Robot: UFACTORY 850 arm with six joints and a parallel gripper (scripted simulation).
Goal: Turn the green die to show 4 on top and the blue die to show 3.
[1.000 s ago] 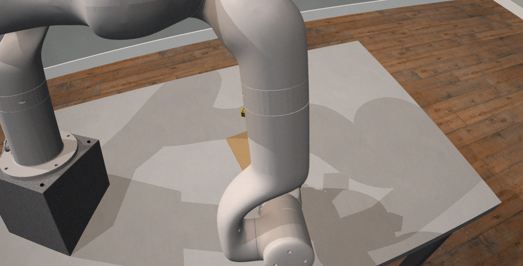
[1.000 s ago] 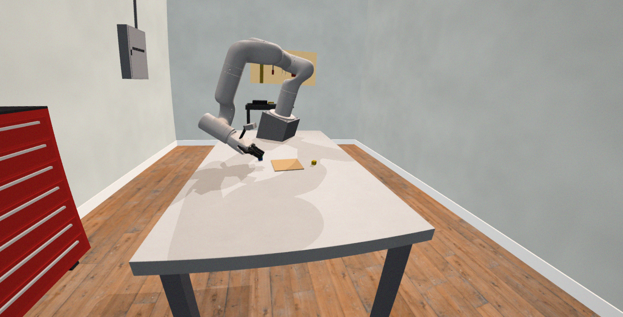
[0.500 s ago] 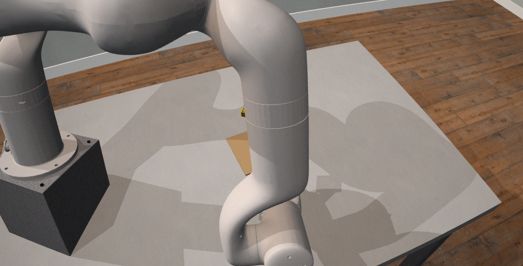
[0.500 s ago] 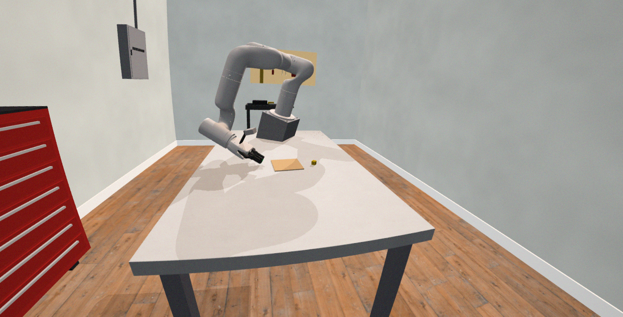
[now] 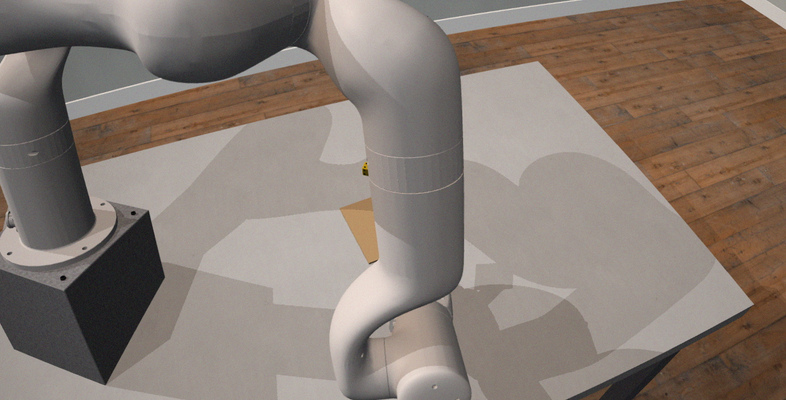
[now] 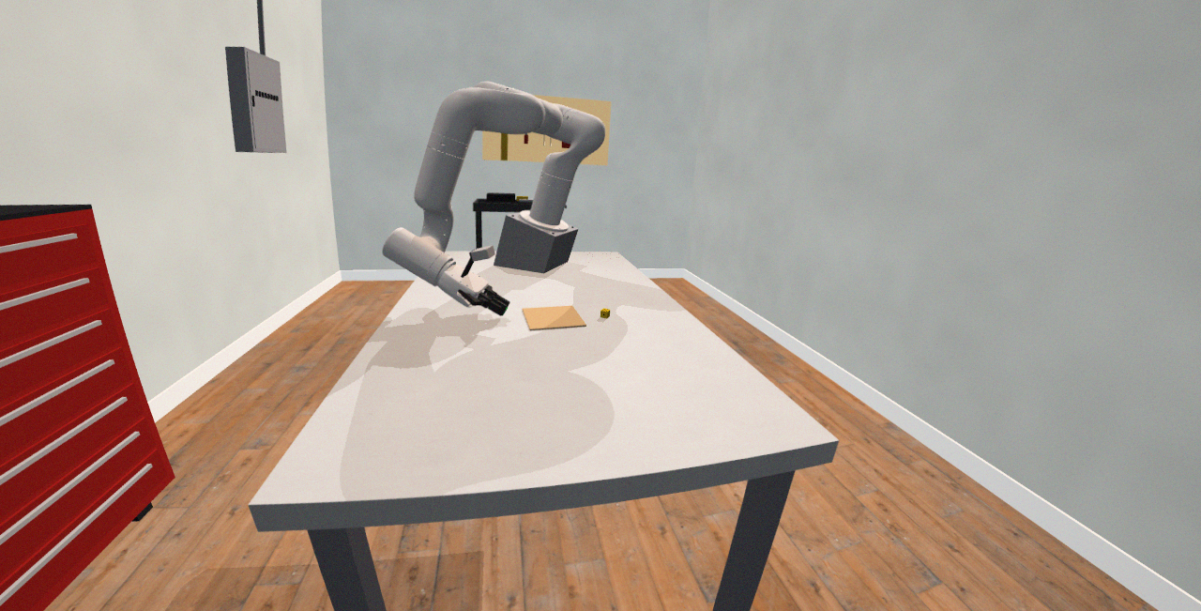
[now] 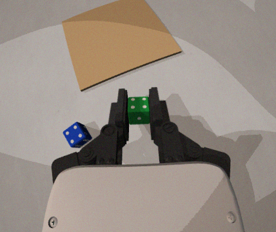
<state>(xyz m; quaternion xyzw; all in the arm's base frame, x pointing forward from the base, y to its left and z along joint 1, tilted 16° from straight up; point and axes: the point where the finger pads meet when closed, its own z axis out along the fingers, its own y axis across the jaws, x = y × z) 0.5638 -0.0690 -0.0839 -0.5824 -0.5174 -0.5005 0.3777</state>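
My hand is 70 mm past the blue die and 30 mm above it. Also, from my hand: tan mat: 10 mm behind, 140 mm to the left, 30 mm below; then yellow die: 20 mm behind, 270 mm to the left, 30 mm below; then green die: 10 mm to the left, 10 mm below.
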